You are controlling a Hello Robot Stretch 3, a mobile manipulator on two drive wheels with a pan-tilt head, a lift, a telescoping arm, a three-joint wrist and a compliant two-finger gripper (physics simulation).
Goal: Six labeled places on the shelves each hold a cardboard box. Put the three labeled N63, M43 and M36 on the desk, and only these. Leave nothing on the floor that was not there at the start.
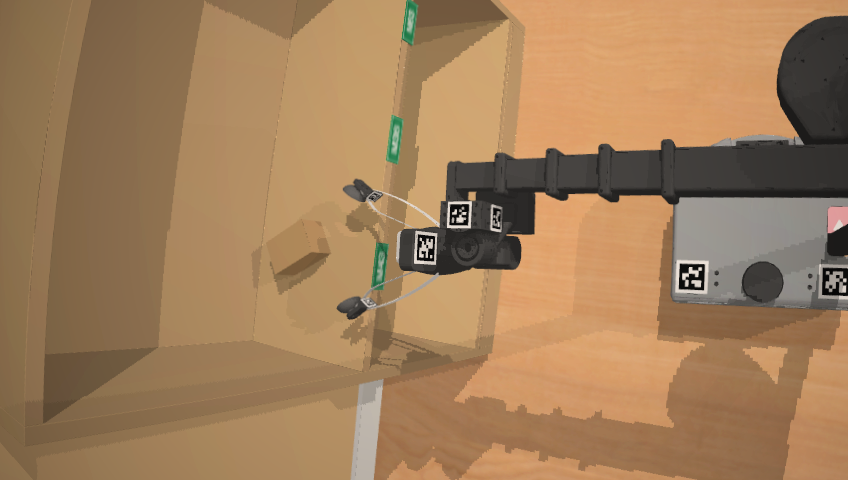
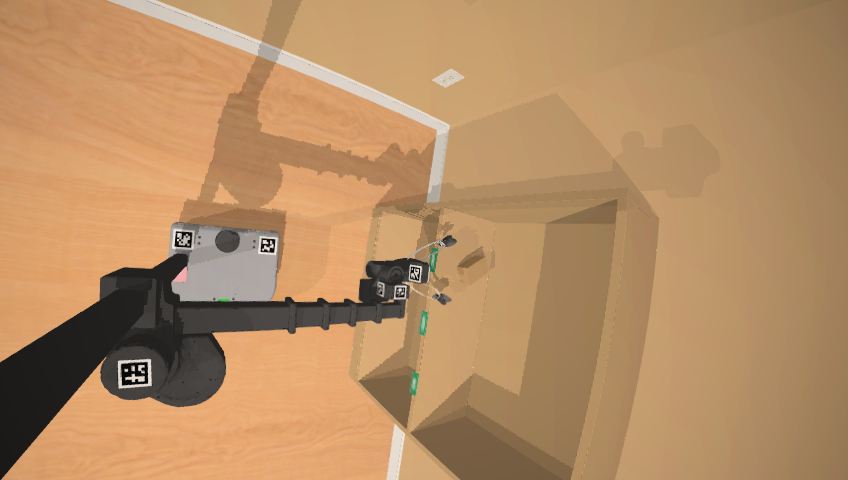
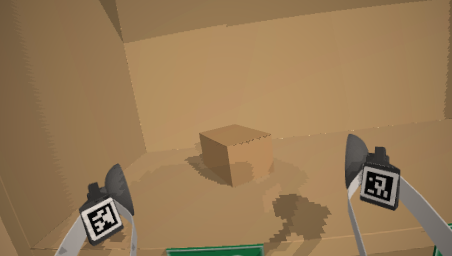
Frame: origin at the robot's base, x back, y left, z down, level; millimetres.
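Seen in the pictures: gripper, between the fingertips: (image 1: pixel 343 248) (image 2: pixel 452 270); robot's base, origin of its link: (image 1: pixel 760 280) (image 2: pixel 227 240).
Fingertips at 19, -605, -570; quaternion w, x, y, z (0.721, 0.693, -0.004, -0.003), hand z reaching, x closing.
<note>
Offsets run from my fingertips to a thing's top centre, as dx, dy, dz. "pt": to the spot under its first point. Level surfaces: height alone.
A brown cardboard box @[-1, -122, +3] (image 1: pixel 294 246) (image 2: pixel 471 267) (image 3: pixel 250 160) sits turned at an angle on the shelf board @[dz +53] (image 1: pixel 333 118) (image 2: pixel 452 344), behind a green label @[pt -23, +23, +66] (image 1: pixel 379 265) (image 2: pixel 433 259) that seems to read M43. My gripper (image 1: pixel 354 248) (image 2: pixel 444 270) (image 3: pixel 235 168) is open and empty. Its fingertips reach over the shelf's front edge, one towards each side, and the box lies a little ahead of them. A second green label @[pt +182, +38, +67] (image 1: pixel 394 139) (image 2: pixel 423 322), seemingly M36, and a blurred third @[+389, +52, +53] (image 1: pixel 409 22) (image 2: pixel 414 383) are further along the edge. No box shows behind these two. The desk does not show.
A side wall (image 1: pixel 202 371) of the shelf unit stands close on the M43 side. The back wall (image 3: pixel 280 75) rises behind the box. A lower compartment (image 1: pixel 455 118) opens under the board. My arm (image 1: pixel 583 175) (image 2: pixel 238 317) extends from the base (image 1: pixel 726 237) (image 2: pixel 226 267) to the shelf.
</note>
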